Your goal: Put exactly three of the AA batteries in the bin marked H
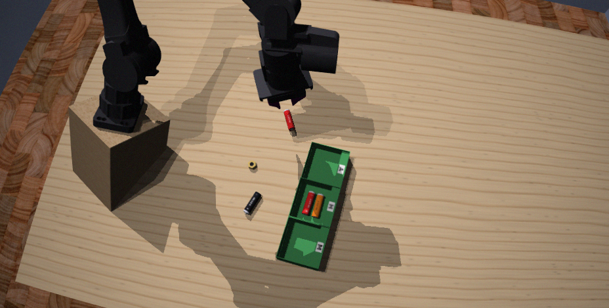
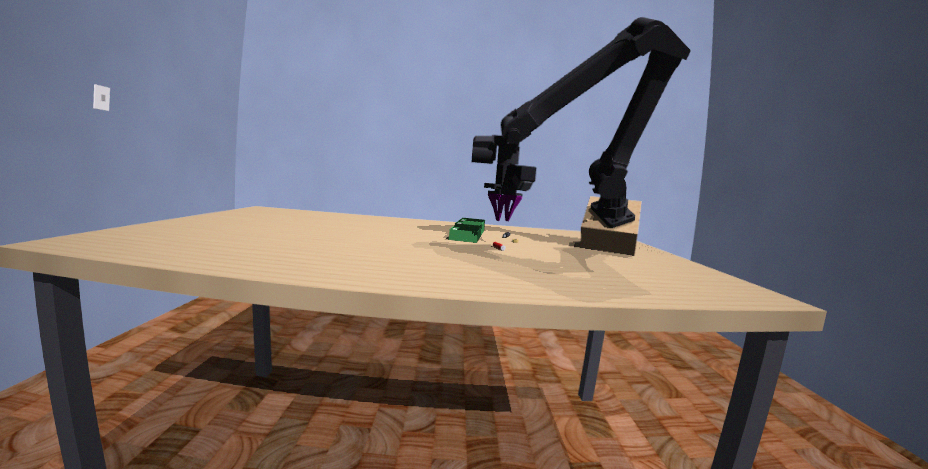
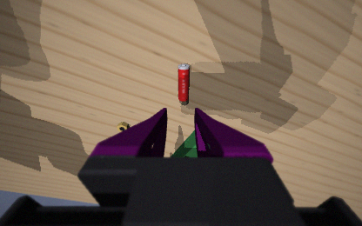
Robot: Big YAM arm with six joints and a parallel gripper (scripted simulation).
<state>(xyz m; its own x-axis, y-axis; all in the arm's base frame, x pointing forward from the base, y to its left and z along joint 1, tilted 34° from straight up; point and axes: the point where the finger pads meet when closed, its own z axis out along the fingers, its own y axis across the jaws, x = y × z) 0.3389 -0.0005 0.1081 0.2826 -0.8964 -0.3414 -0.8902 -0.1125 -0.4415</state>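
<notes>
The green bin lies 19 cm to the right of my hand, 7 cm below it and 7 cm ahead of it. Round my hand: black AA battery 19 cm to the right, 8 cm below, 6 cm behind; orange AA battery 20 cm to the right, 7 cm below, 7 cm ahead; yellow nut 11 cm to the right, 8 cm below, 7 cm behind.
</notes>
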